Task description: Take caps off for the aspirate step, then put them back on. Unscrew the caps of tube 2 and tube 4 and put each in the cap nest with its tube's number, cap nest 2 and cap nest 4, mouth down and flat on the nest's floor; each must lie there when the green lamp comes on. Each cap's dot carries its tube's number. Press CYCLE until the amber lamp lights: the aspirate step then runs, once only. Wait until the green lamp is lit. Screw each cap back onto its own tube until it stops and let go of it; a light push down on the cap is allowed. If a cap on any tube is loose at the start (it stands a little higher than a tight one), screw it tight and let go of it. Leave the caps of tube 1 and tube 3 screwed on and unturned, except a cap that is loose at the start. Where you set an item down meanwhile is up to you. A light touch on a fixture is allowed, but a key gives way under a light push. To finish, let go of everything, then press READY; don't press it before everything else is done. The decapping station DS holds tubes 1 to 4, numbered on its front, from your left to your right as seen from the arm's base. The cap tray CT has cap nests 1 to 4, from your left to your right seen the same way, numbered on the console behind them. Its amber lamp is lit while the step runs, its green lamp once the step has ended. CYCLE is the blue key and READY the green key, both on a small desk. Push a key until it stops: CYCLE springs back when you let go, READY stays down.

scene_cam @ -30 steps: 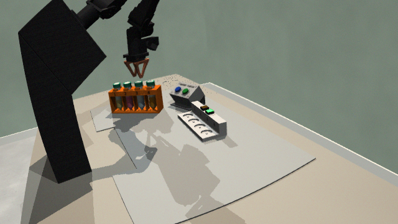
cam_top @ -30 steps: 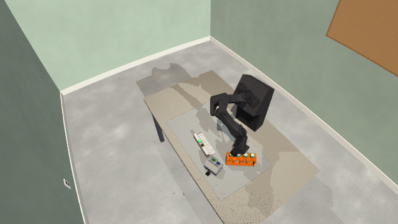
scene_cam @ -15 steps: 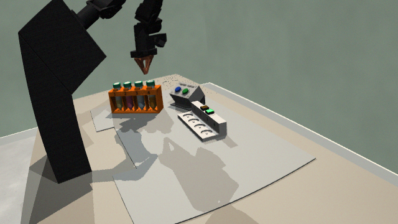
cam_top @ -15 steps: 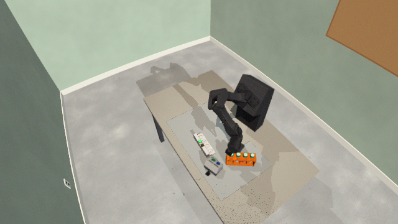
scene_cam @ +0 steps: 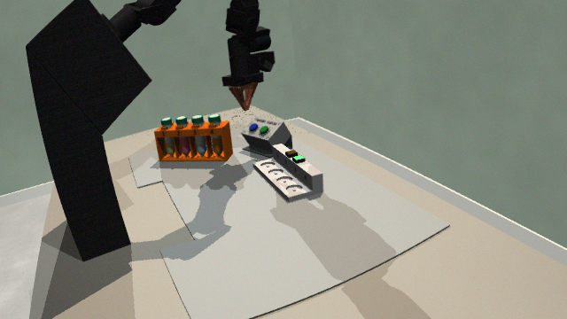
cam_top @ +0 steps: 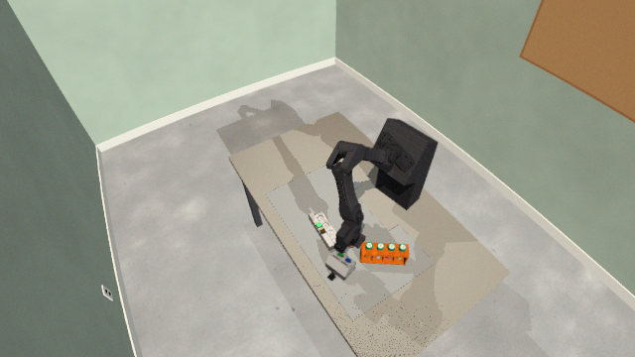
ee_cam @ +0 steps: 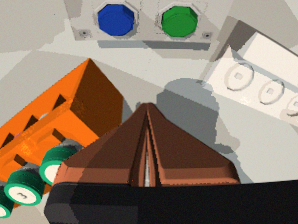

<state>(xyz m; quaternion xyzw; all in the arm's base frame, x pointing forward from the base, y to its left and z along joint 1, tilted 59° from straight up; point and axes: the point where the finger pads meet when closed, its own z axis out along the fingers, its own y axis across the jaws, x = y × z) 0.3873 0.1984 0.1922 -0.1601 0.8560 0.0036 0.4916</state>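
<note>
Now: hand 7 cm above the green ready key and 4 cm short of it. Also, from my hand: blue cycle key: 7 cm below, 4 cm to the left, 2 cm ahead; then cap 1: 23 cm behind, 8 cm to the left, 2 cm below.
</note>
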